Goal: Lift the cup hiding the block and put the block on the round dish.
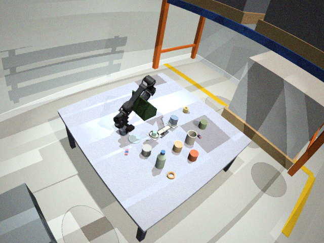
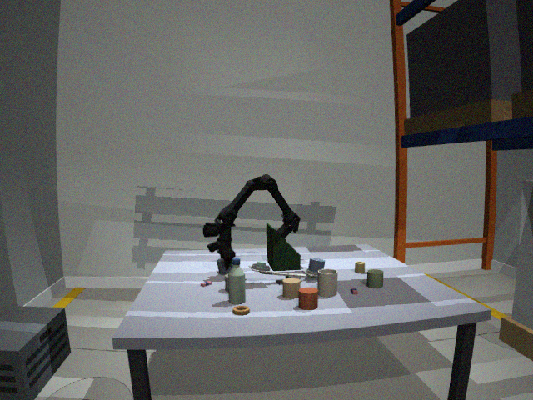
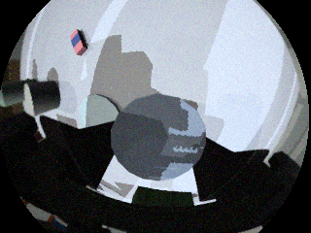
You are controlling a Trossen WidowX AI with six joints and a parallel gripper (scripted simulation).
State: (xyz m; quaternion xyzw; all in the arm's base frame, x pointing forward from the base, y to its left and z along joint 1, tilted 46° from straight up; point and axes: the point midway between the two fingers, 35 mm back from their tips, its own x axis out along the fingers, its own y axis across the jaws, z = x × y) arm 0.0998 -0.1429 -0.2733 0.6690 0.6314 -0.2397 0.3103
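Right now the pale blue round dish is 10 cm ahead of my gripper tip, 3 cm to the left of it and 3 cm below it. From my gripper tip the other things lie so: bottle: 41 cm ahead, 1 cm to the right, 8 cm above; small balance: 21 cm ahead, 26 cm to the left, 1 cm below; grey cylinder: 25 cm ahead, 1 cm to the right, 1 cm above.
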